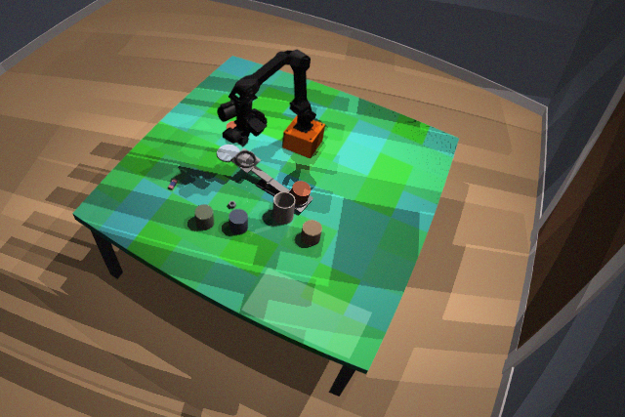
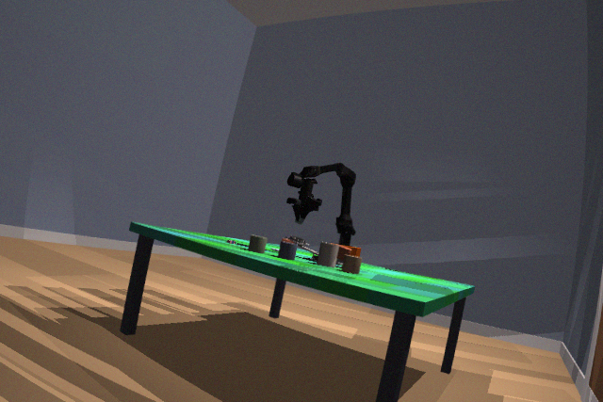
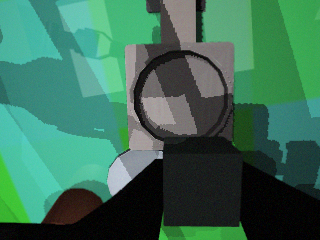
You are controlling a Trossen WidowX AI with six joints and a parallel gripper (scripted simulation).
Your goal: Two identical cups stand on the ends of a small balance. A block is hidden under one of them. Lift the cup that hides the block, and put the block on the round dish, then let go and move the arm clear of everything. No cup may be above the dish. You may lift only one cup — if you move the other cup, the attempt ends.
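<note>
My gripper tip is 50 mm past the round grey dish, 110 mm to the left of it and 160 mm above it. Round my gripper tip: blue-grey cylinder 250 mm ahead, 160 mm to the left, 130 mm below; then grey balance 10 mm ahead, 140 mm to the left, 130 mm below; then small nut 170 mm ahead, 70 mm to the left, 160 mm below.
</note>
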